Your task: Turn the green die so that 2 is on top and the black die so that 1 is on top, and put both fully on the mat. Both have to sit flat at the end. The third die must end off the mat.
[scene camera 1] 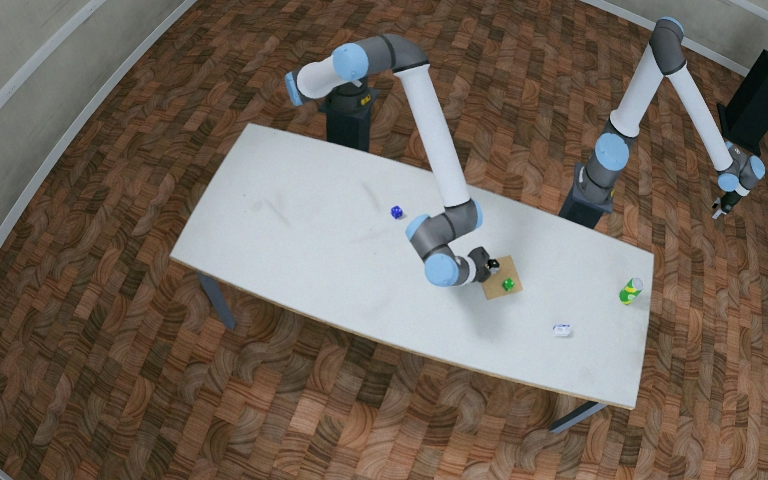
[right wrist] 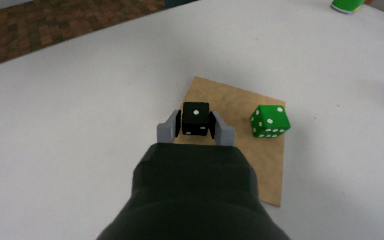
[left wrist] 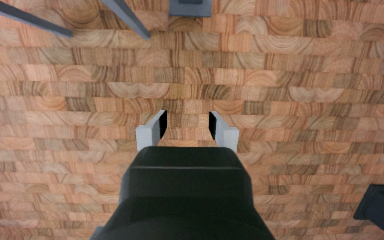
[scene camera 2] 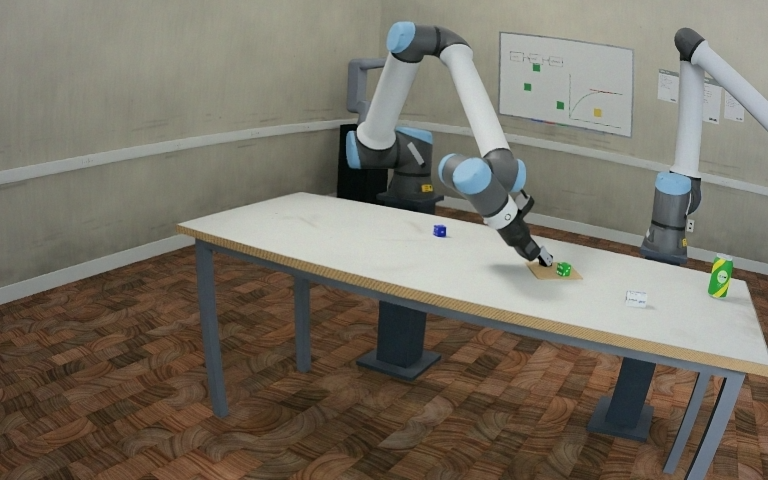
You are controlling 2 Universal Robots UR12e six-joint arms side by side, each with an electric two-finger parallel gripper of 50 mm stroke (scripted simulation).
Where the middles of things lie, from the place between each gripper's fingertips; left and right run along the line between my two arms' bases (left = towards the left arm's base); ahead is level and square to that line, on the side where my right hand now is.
Scene:
I see the black die (right wrist: 196, 115) 1 cm behind my right hand (scene camera 2: 546, 261), 1 cm to the left of it and 1 cm below it. Round my right hand: tan mat (scene camera 1: 493, 288) 2 cm ahead, 4 cm to the left, 3 cm below.
Now: the tan mat 92 cm to the right of my left hand, 59 cm ahead of it and 18 cm below it. Round my left hand: black die 95 cm to the right, 57 cm ahead, 16 cm below.

